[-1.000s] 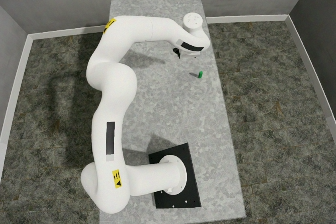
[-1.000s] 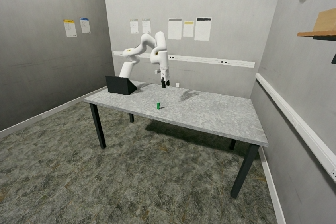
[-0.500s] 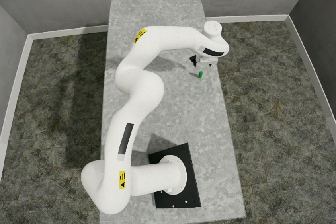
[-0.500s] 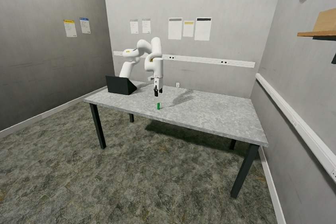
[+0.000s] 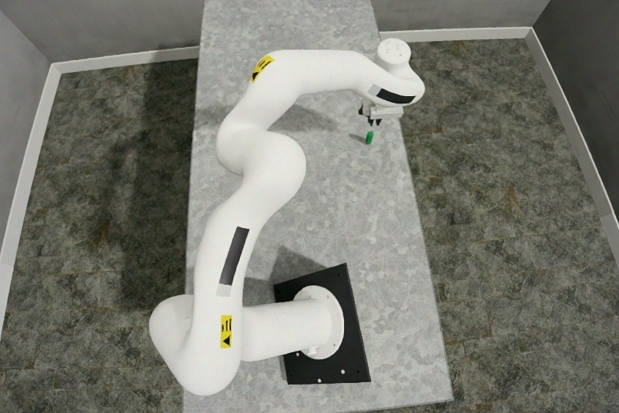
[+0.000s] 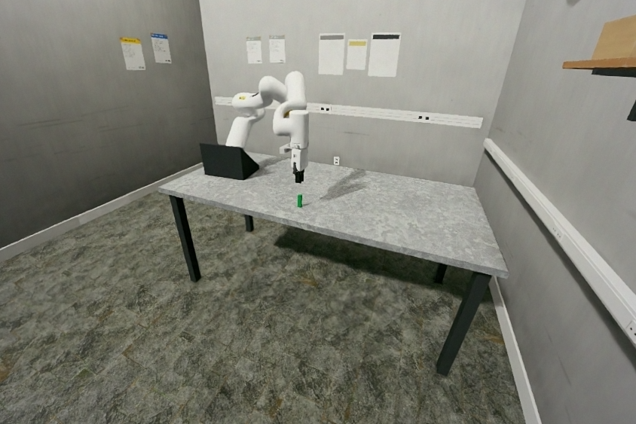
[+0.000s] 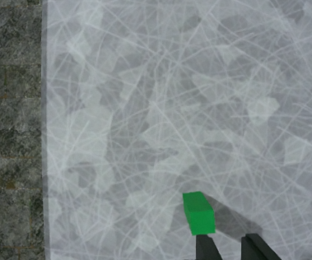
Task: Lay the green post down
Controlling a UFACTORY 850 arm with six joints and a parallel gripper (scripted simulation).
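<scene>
My hand is 130 mm above the green post.
</scene>
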